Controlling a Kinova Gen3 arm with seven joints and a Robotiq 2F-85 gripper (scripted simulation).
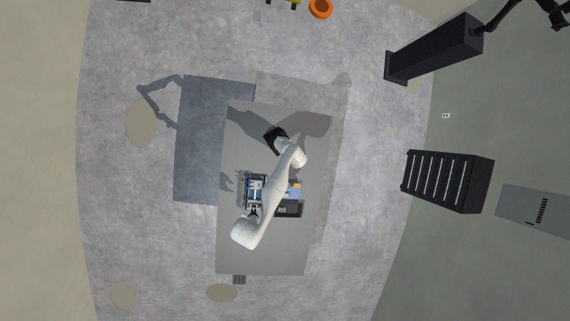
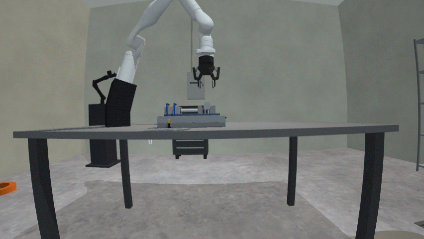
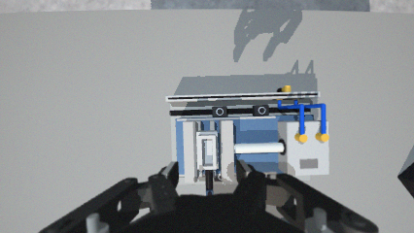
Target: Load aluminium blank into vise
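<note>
My hand is 90 mm past the white rod and 120 mm above it. The rest, counted from my hand: brass blank 180 mm behind, 330 mm to the left, 170 mm below; vise 70 mm behind, 160 mm below.
</note>
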